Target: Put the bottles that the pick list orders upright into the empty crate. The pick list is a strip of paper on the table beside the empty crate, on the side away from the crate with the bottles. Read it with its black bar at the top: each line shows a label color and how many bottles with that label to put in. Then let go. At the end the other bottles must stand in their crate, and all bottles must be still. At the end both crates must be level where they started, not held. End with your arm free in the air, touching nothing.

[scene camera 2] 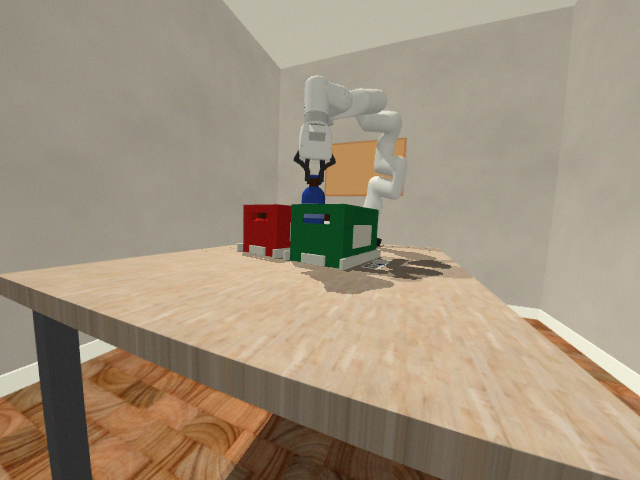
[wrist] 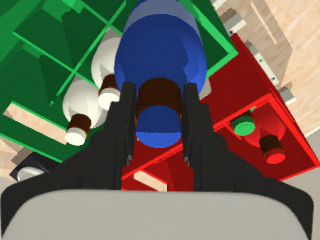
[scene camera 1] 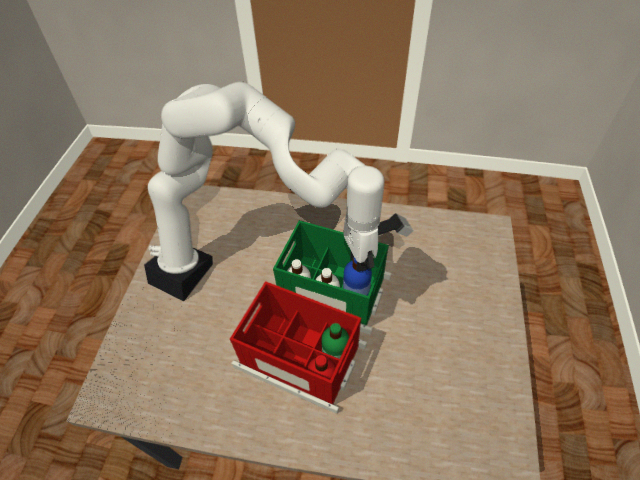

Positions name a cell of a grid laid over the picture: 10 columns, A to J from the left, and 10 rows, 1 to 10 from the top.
Labels:
gripper: scene camera 2 E4; wrist E5; scene camera 1 F6
green crate: scene camera 2 F5; wrist B2; scene camera 1 E6

